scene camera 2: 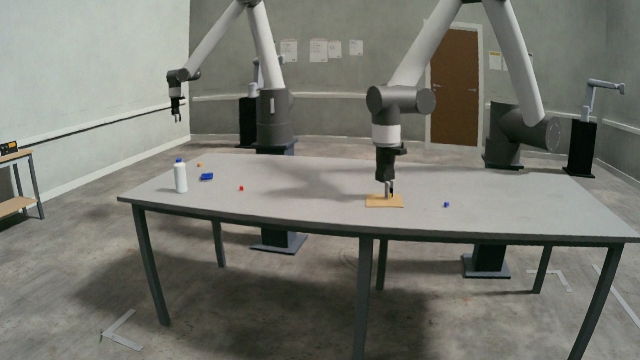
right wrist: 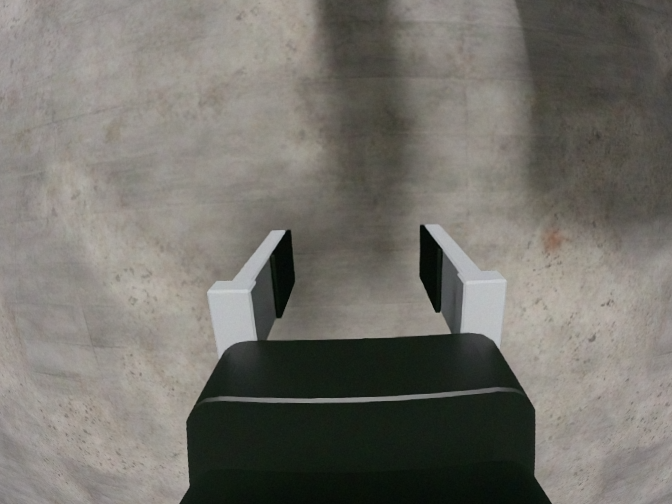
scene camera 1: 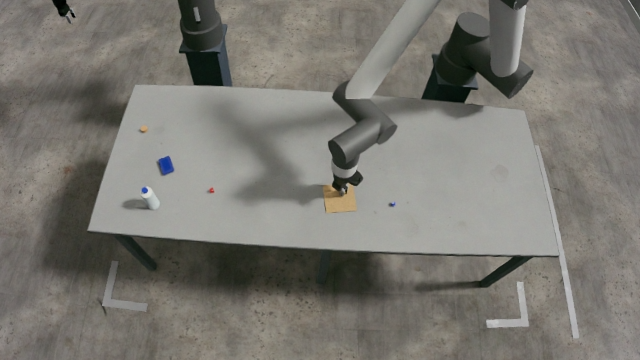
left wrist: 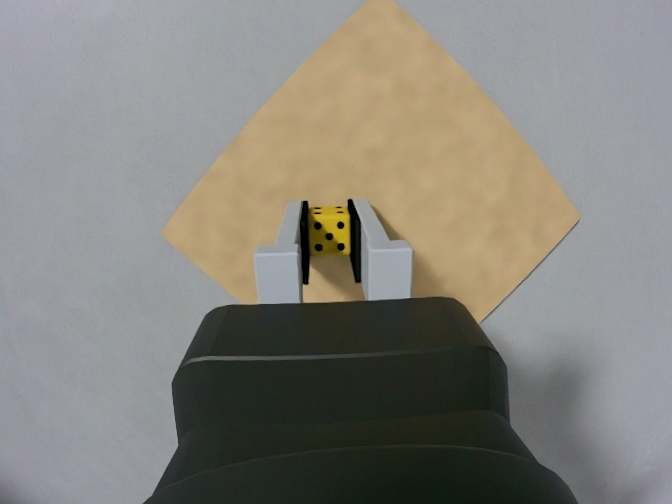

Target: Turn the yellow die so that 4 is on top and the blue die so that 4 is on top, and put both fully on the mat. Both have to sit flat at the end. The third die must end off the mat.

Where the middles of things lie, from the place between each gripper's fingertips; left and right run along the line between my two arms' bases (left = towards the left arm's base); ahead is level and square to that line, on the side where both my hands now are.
Scene:
Right now my left hand is 1 cm above the yellow die point(left wrist: 328, 227). Round my left hand: tan mat point(scene camera 1: 334, 202) (2 cm below, 2 cm ahead, 1 cm to the right).

